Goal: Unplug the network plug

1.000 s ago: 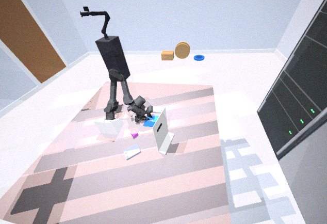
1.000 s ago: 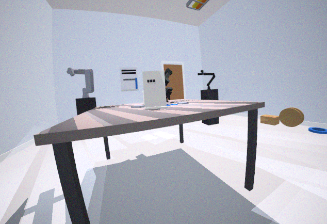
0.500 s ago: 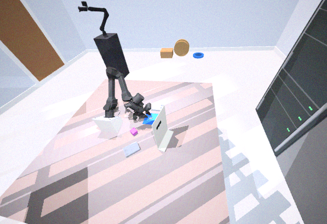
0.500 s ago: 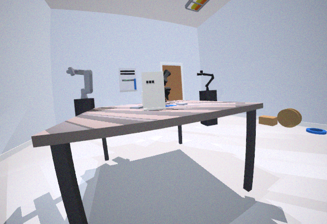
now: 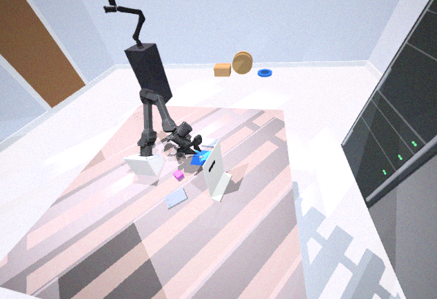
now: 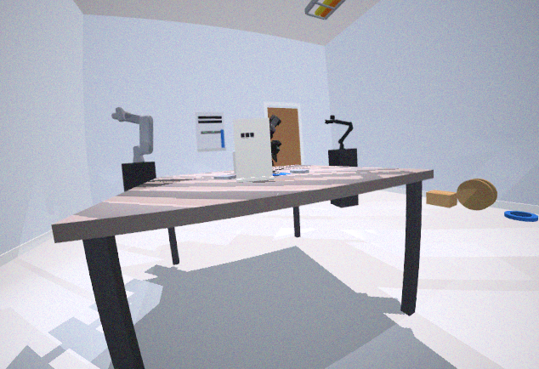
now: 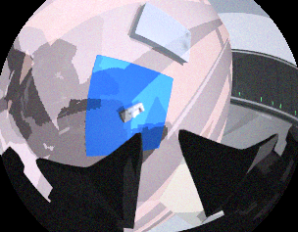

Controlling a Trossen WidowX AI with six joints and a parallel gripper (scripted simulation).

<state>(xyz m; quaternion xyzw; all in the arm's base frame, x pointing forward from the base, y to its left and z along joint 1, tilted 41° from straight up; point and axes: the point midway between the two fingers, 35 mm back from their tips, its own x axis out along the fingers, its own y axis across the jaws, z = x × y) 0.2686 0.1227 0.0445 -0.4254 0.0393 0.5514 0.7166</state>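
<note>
The light-grey plug lies 1 cm to the left of my gripper tip and 5 cm below it. The rest, counted from my gripper tip: blue marked square 1 cm to the left, 6 cm below; then white upright panel 17 cm ahead, 16 cm to the right, 7 cm above.
</note>
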